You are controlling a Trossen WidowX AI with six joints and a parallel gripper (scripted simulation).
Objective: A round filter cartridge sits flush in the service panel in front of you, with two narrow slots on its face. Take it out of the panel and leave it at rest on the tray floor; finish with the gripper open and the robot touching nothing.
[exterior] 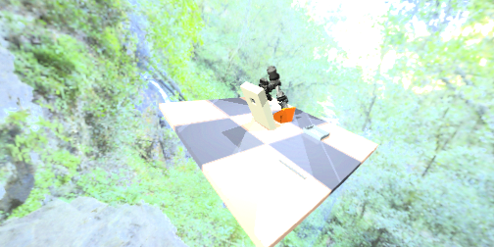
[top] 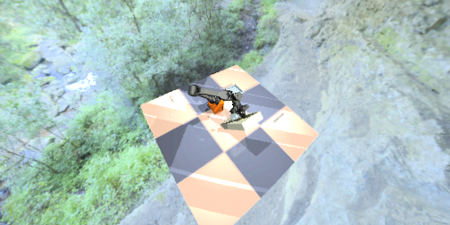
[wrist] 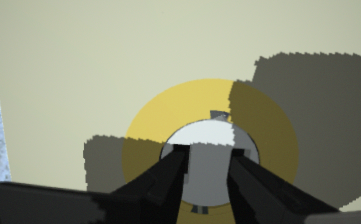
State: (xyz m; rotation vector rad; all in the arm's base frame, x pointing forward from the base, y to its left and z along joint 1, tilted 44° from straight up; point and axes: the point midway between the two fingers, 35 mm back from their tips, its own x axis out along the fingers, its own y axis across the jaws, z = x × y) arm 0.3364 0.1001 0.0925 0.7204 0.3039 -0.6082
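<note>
My gripper tip is 10 mm short of the round filter cartridge and 10 mm above it. Also, from my gripper tip: tray (430 mm behind, 270 mm to the left, 230 mm below); cream service panel (40 mm behind, 80 mm below).
</note>
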